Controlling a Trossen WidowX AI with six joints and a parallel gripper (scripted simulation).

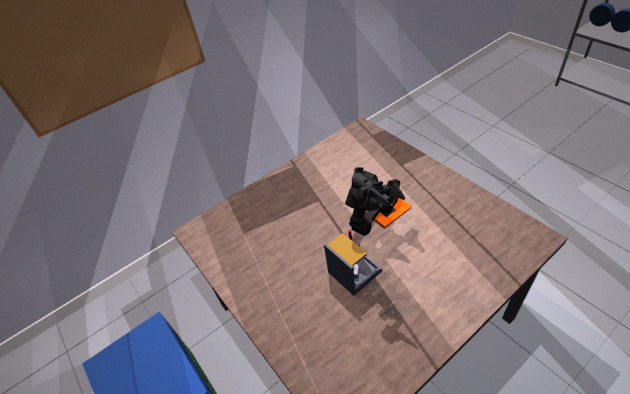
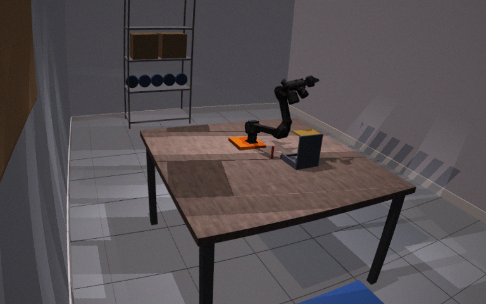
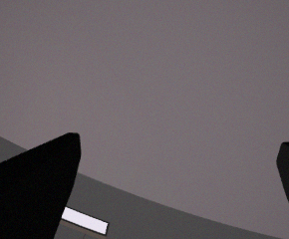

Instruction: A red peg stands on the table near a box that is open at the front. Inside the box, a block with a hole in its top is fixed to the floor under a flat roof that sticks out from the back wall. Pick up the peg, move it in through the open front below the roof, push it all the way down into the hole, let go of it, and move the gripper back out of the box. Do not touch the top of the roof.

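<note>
My gripper tip is now 42 cm above the red peg, 25 cm to the left of it and 1 cm short of it. Round my gripper tip: yellow roof: 27 cm below, 14 cm ahead, 12 cm to the right.
</note>
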